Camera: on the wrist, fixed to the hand. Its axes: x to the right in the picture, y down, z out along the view.
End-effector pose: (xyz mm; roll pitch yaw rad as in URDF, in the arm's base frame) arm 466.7 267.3 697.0 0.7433 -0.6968 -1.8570
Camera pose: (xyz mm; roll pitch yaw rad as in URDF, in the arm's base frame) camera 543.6 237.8 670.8 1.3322 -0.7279 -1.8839
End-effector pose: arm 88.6 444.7 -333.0 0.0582 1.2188 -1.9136
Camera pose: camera 157.7 494.9 -346.3 0.6400 1.1819 -1.9024
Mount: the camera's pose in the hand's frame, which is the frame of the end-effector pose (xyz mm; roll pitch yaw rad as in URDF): -11.8 44.0 -73.5 0.5712 -0.0366 0.0064
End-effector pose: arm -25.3 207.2 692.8 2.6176 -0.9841 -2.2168
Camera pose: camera 20.5 270.2 730.4 -3.0602 -0.9552 -2.2581
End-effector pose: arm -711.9 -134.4 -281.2 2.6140 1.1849 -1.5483
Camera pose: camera -711.2 -209.3 -238.0 3.1216 1.2125 -1.6167
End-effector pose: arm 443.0 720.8 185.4 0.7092 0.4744 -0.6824
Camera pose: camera 476.5 798.3 166.7 1.2712 0.4424 -0.7034
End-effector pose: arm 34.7 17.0 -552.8 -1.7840 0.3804 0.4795
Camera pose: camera 53.4 -64.8 -573.9 -1.1986 0.3942 0.5168
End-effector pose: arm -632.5 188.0 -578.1 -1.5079 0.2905 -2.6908
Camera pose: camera -640.6 262.5 -621.2 -0.9255 0.2944 -2.6522
